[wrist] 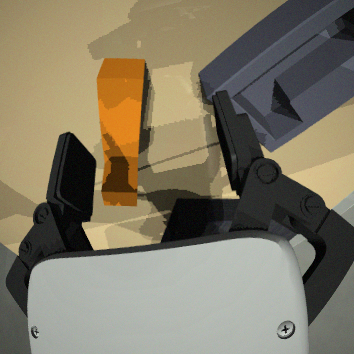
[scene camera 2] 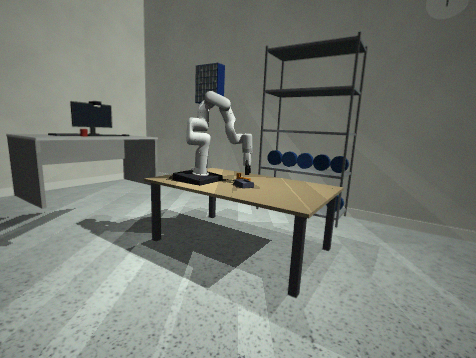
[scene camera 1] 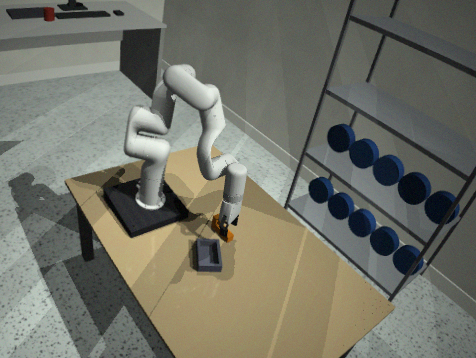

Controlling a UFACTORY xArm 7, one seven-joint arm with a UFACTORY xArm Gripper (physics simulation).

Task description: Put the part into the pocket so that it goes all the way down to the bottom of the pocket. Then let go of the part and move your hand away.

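Pixels of known places: gripper, between the fingertips: (wrist: 144, 128) (scene camera 2: 247, 173) (scene camera 1: 228, 230); arm's base, origin of its link: (scene camera 2: 200, 174) (scene camera 1: 150, 199).
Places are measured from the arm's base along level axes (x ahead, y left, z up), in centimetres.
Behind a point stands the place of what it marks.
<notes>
The orange part (scene camera 1: 229, 238) @(x 35.2, y 12.7, z -2.6 cm) (scene camera 2: 244, 177) @(x 31.2, y 12.9, z -1.2 cm) (wrist: 120, 120) @(x 31.7, y 13.8, z -1.7 cm) is on the table beside the pocket block, outside the pocket. In the wrist view it shows as a long narrow bar, nearer the left finger than the right. The dark grey-blue block with the pocket (scene camera 1: 209, 268) @(x 41.2, y -4.9, z -2.6 cm) (scene camera 2: 245, 185) @(x 39.9, y -6.4, z -2.8 cm) (wrist: 240, 57) @(x 36.4, y 5.6, z -2.2 cm) sits on the table; in the wrist view it is at the upper right, close to the right finger. My gripper (scene camera 1: 229, 230) @(x 34.4, y 11.8, z 2.1 cm) (scene camera 2: 248, 172) @(x 34.4, y 11.8, z 2.1 cm) (wrist: 144, 128) @(x 34.4, y 11.8, z 2.1 cm) is open over the part, with a finger to each side and no contact visible. The fingers partly hide the part in scene camera 1.
The wooden table (scene camera 1: 260, 300) @(x 62.5, y 0.3, z -4.7 cm) (scene camera 2: 285, 192) @(x 67.2, y -3.1, z -4.7 cm) carries the black base plate (scene camera 1: 132, 227) @(x 8.3, y -15.4, z -1.1 cm) (scene camera 2: 185, 178) @(x -3.6, y -14.9, z -1.6 cm) of the arm, behind the pocket block. A shelf rack (scene camera 1: 320, 107) (scene camera 2: 263, 105) with several blue discs stands beyond the table. A grey desk (scene camera 1: 142, 55) (scene camera 2: 25, 165) is at the left.
</notes>
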